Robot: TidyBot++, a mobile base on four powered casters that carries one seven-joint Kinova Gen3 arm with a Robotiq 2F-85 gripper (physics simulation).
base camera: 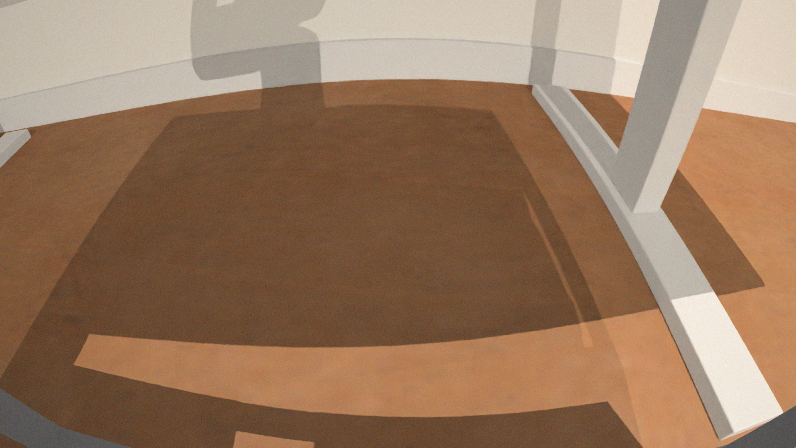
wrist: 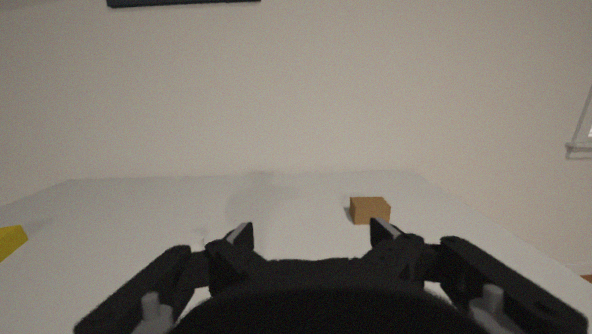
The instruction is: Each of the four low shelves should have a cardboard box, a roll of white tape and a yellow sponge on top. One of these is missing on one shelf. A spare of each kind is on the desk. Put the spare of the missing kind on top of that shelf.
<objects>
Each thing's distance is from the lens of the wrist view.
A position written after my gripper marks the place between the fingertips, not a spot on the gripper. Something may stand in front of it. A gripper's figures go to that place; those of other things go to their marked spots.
my gripper (wrist: 311, 233): 0.16 m
brown cardboard box (wrist: 361, 209): 0.56 m
white desk (wrist: 86, 237): 0.75 m
The marked spots on the white desk and the brown cardboard box are 0.69 m apart.
</objects>
